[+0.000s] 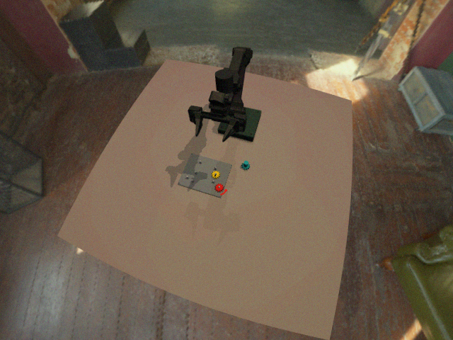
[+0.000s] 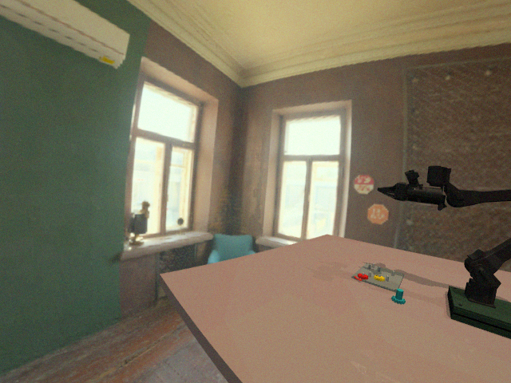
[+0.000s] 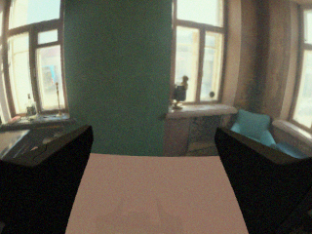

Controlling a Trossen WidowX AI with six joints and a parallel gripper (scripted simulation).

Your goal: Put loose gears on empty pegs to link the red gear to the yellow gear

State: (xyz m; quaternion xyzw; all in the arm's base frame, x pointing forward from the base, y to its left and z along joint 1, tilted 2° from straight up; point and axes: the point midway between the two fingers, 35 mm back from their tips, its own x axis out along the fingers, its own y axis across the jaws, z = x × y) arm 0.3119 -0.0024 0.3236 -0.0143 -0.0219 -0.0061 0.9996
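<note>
The teal gear lies 12 cm behind my gripper tip, 11 cm to the left of it and 35 cm below it. Also, from my gripper tip: red gear (2 cm ahead, 2 cm to the left, 35 cm below); yellow striped gear (4 cm behind, 1 cm to the right, 35 cm below).
</note>
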